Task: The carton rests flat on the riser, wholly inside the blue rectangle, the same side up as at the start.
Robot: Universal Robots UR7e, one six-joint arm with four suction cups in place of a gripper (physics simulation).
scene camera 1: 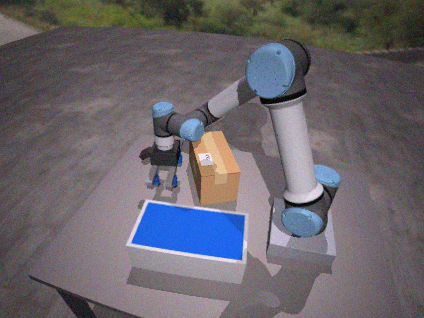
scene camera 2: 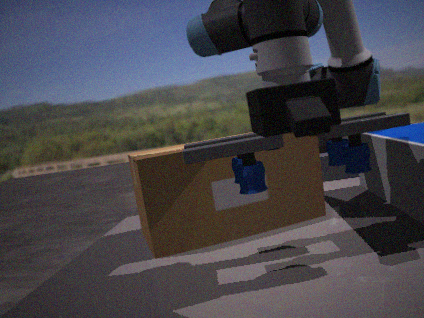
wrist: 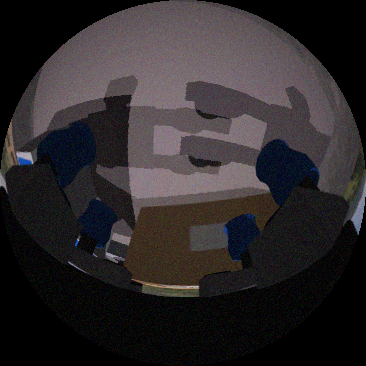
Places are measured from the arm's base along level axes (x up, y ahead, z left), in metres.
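Pixels of known places: end effector, tool point: [scene camera 1: 167, 171] [scene camera 2: 300, 175] [wrist: 170, 194].
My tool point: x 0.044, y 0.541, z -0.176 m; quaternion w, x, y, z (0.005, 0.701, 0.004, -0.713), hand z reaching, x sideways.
Ahead of a thing's pixels: the offset from my tool point to its middle. Level surfaces: height alone.
The brown carton @(dx -0.028, dy -0.177, dz -0.095 m) [scene camera 1: 220, 189] [scene camera 2: 175, 220] [wrist: 160, 245] stands upright on the table behind the riser, with tape and a barcode label on top and a grey patch on one long side. My gripper [scene camera 1: 168, 170] [scene camera 2: 298, 162] [wrist: 175, 195] is beside that long side. Its four blue cups point down, lower than the carton's top edge and above the table, and hold nothing. I see no cup pressed on the carton. The light riser @(dx -0.046, dy -0.128, dz +0.295 m) [scene camera 1: 190, 268] [scene camera 2: 400, 172] has the blue rectangle @(dx +0.014, dy -0.128, dz +0.295 m) [scene camera 1: 192, 231] [scene camera 2: 407, 132] on top, with no carton on it.
The arm's grey base block [scene camera 1: 301, 251] stands to the right of the riser in scene camera 1. The table @(dx -0.106 m) [scene camera 1: 90, 260] extends around the riser and carton. Shadows of the arm and cups fall on the table beside the carton.
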